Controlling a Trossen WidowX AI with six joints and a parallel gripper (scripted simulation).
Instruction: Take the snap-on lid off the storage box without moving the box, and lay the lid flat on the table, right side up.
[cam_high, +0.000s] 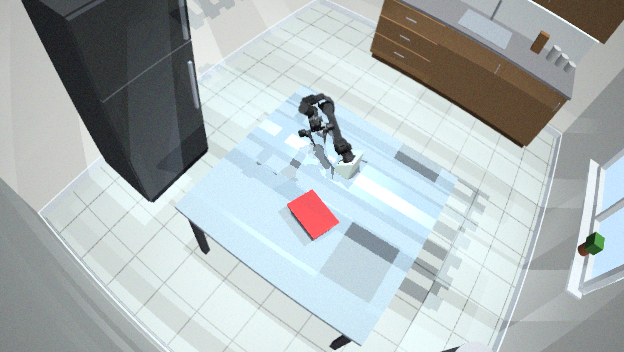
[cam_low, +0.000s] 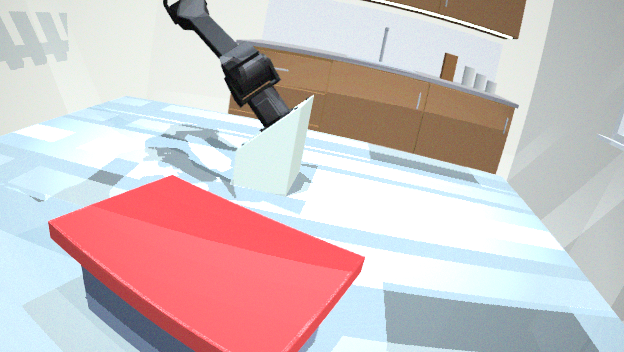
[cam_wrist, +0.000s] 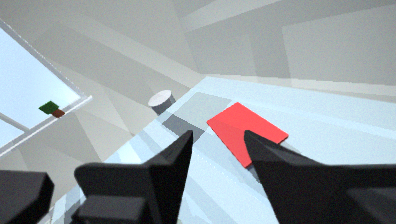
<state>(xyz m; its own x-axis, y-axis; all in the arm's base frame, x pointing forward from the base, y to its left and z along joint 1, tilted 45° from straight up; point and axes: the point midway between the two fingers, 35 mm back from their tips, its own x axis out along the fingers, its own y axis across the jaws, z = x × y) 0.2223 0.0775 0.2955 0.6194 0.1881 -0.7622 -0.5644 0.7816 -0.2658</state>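
My gripper tip is 21 cm short of the red lid, 12 cm to the right of it and 29 cm above it. From my gripper tip the other things lie so: storage box 21 cm ahead, 12 cm to the left, 34 cm below.
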